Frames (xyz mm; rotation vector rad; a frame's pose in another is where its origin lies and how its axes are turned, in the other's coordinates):
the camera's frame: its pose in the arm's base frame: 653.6 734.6 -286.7 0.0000 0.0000 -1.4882
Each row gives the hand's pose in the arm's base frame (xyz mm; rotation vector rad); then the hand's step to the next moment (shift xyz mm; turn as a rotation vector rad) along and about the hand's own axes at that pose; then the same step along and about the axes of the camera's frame.
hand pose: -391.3 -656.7 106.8 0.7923 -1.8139 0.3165
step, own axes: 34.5 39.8 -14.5 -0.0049 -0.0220 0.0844
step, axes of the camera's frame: -26.9 -20.0 43.2 0.0579 -0.0515 -0.0404
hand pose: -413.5 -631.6 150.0 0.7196 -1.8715 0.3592
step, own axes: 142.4 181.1 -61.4 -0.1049 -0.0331 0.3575
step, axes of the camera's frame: -137.8 -96.1 169.2 0.1714 -0.2271 -0.2428
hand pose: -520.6 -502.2 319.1 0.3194 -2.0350 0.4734
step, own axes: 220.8 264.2 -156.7 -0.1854 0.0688 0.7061
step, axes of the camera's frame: -306.9 -69.1 210.2 0.2149 -0.5043 -0.4870
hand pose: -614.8 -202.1 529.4 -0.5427 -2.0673 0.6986
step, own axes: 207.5 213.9 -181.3 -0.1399 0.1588 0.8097
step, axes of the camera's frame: -328.7 94.4 68.9 0.1407 -0.5989 -0.5674
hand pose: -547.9 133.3 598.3 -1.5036 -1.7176 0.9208
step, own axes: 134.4 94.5 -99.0 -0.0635 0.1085 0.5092
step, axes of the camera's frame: -139.4 129.6 -23.4 0.0636 -0.3729 -0.3633
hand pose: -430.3 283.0 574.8 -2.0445 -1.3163 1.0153
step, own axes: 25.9 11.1 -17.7 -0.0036 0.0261 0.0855
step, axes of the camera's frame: -16.6 28.2 -5.9 0.0079 -0.0563 -0.0691
